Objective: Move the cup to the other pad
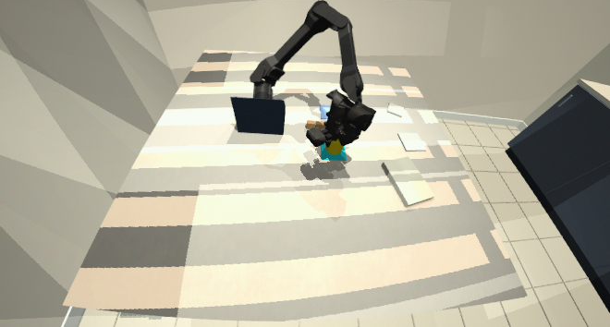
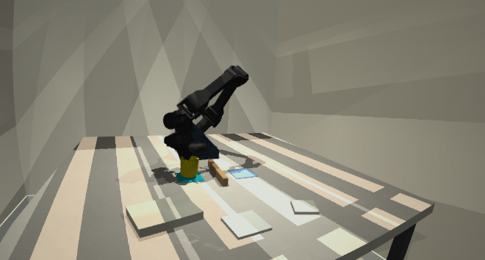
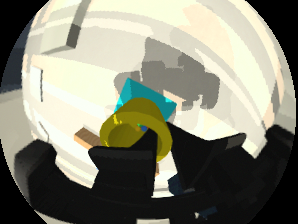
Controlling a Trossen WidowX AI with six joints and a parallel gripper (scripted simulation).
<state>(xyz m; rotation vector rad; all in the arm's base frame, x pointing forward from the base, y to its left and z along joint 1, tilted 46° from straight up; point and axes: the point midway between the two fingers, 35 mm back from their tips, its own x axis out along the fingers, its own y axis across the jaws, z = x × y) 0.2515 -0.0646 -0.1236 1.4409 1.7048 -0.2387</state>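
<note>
My gripper tip is now 5 cm above the cyan pad, 3 cm short of it and 1 cm to the right of it. The rest, counted from my gripper tip: blue pad 24 cm to the left, 5 cm below, 4 cm ahead; then yellow cup 2 cm ahead, 1 cm to the left; then wooden bar 13 cm to the left, 4 cm below, 3 cm ahead.
</note>
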